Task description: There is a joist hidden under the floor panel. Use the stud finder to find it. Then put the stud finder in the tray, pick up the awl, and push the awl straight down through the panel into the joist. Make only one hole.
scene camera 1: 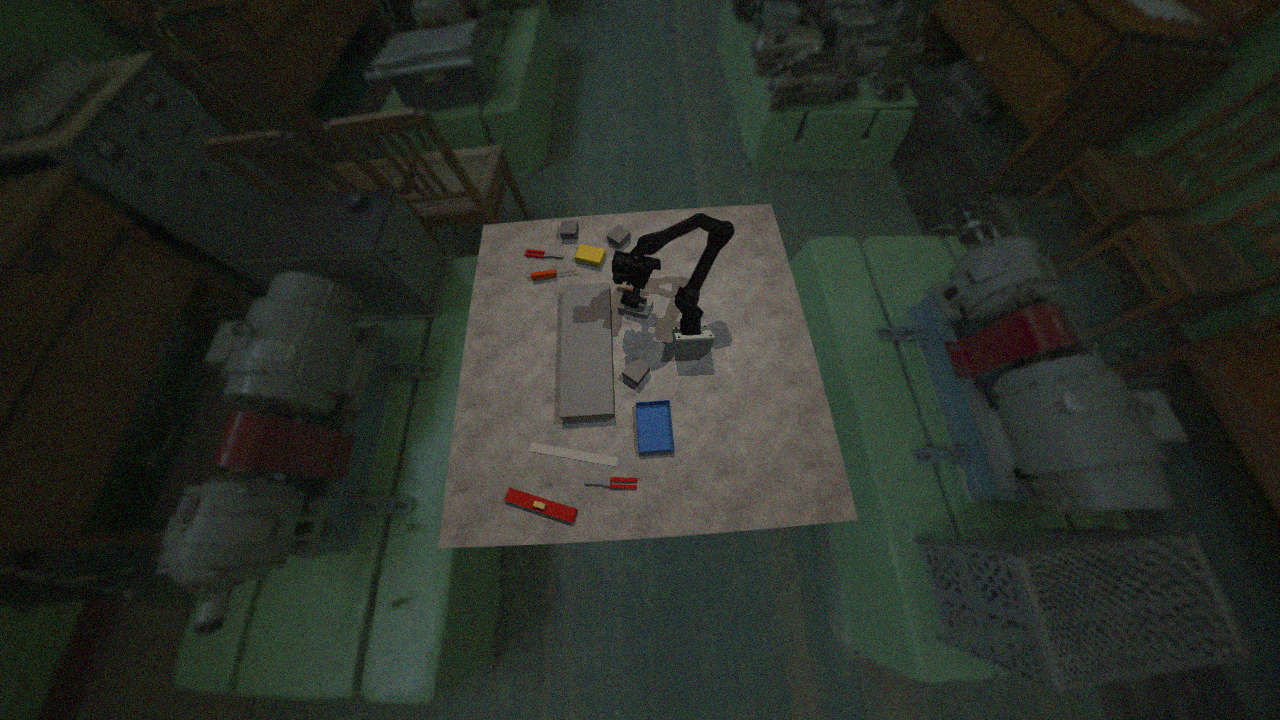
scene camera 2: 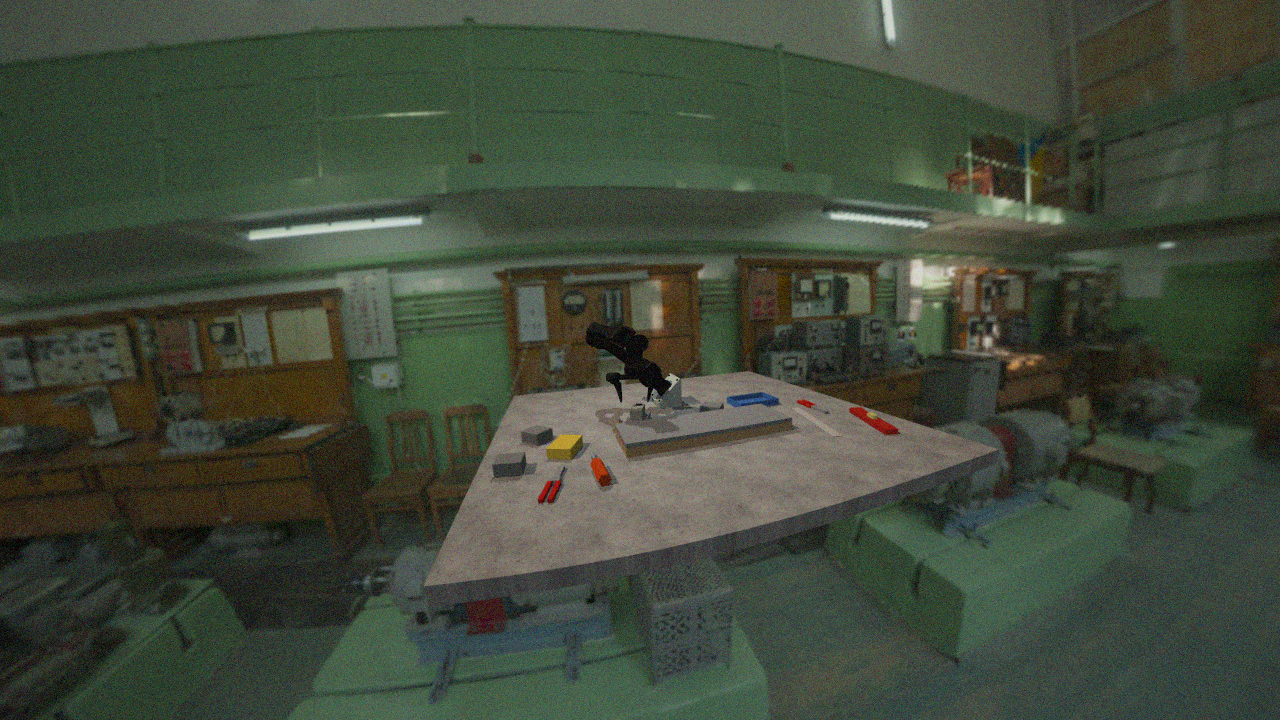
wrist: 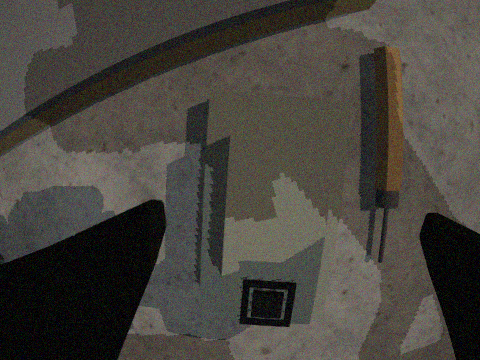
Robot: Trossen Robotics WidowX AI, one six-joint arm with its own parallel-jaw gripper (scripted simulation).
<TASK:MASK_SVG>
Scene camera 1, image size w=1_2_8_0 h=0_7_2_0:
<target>white strip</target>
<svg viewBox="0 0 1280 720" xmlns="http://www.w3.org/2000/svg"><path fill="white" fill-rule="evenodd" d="M529 447L530 452L616 467L618 465L619 457L534 442L531 442Z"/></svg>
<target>red level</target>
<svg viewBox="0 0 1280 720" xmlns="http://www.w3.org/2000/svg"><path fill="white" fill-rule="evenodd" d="M507 492L504 501L572 523L578 511L577 509L511 488Z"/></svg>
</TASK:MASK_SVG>
